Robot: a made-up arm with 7 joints.
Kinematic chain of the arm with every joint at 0, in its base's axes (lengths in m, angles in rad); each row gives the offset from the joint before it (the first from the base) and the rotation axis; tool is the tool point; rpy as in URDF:
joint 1: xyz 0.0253 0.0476 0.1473 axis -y
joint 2: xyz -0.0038 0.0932 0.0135 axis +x
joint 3: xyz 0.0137 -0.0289 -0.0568 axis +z
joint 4: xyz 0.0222 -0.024 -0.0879 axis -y
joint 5: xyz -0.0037 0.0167 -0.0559 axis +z
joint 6: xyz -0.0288 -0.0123 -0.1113 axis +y
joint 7: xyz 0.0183 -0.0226 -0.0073 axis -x
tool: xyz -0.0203 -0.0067 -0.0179 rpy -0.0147 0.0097 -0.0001
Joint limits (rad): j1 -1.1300..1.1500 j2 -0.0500..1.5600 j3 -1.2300..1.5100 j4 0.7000..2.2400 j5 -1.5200..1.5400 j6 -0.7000..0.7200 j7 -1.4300..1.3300
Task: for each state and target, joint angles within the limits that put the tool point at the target. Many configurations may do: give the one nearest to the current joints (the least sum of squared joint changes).
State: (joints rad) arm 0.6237 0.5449 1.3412 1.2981 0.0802 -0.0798 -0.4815
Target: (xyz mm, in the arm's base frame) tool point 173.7 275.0 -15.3
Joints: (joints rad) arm 0.0150 -0.0500 1.0957 1.5575 0.1552 -0.1999 -0.5371
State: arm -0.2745 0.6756 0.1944 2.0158 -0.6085 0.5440 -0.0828
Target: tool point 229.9 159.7 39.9
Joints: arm -0.1761 0.5985 0.0738 2.2214 -0.5662 0.5145 -0.0827
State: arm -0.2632 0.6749 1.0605 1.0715 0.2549 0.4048 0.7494
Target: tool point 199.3 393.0 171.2
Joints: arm 0.0530 1.3100 0.8790 1.1418 0.2872 0.3577 0.6284
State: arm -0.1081 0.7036 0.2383 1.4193 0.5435 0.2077 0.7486
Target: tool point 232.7 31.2 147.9
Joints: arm 0.4122 0.1590 -0.1379 1.9261 0.7004 0.1888 0.7570
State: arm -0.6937 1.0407 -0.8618 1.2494 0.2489 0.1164 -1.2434
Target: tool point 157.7 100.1 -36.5
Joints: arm -0.1930 0.8773 -0.5044 2.0869 0.3263 0.0208 -1.2873
